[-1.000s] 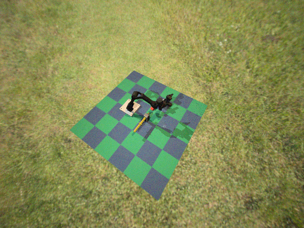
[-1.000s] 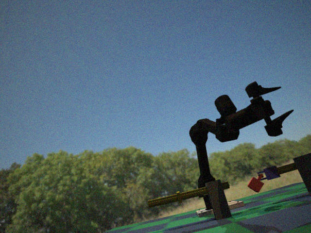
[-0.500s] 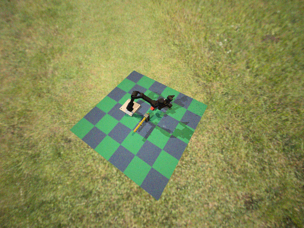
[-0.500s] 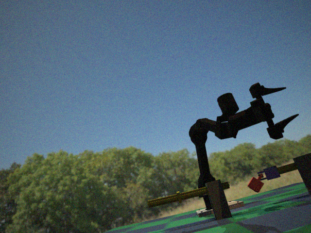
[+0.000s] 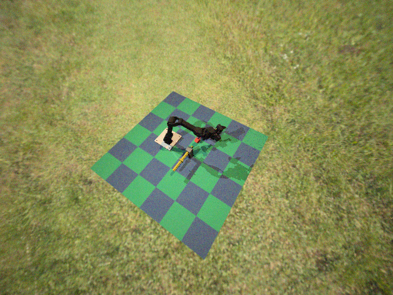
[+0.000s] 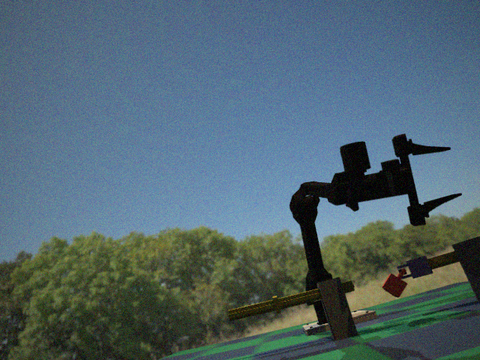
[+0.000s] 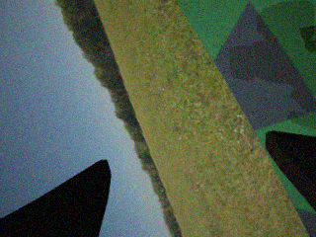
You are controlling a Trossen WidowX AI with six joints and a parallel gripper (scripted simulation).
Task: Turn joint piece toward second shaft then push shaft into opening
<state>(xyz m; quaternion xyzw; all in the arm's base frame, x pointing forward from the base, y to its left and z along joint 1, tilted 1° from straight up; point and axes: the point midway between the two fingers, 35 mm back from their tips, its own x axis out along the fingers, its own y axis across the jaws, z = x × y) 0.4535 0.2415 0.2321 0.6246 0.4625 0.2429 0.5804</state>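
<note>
The red square joint piece is 20 cm behind my gripper tip, 13 cm to the right of it and 17 cm below it.
</note>
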